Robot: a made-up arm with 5 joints.
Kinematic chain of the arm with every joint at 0, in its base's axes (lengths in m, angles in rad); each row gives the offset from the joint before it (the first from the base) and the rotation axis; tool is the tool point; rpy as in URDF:
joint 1: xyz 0.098 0 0.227 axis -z
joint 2: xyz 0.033 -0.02 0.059 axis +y
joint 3: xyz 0.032 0 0.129 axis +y
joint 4: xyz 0.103 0 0.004 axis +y
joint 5: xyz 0.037 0.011 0 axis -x
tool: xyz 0 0 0 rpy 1.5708 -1.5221 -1.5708
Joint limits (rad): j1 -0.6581..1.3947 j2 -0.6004..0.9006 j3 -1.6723..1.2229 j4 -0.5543..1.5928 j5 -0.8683..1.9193
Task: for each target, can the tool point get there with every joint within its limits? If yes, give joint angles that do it. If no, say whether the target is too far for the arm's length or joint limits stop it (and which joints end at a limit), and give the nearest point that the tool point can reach.
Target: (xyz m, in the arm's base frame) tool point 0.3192 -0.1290 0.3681
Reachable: yes | joints 0.4929 0.5229 -0.5831 0.7628 0.6099
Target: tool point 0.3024 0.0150 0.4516
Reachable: yes | joints -0.1173 0.0669 -0.4449 0.4510 1.2471
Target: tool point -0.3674 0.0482 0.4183
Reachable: no: too far | nearest point -0.0199 0.0122 0.4980 | short by 0.358 m
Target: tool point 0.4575 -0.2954 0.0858
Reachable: no: too far | nearest point 0.3007 -0.1666 0.2522 | short by 0.262 m
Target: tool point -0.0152 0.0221 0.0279
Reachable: no: joint limits stop it (at a limit: joint 1, joint 2, joint 3) | nearest point 0.1037 -0.0835 0.2202 | short by 0.250 m
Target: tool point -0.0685 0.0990 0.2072
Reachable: no: joint limits stop it (at a limit: joint 1, joint 2, joint 3) | nearest point 0.1569 0.0341 0.2422 | short by 0.237 m
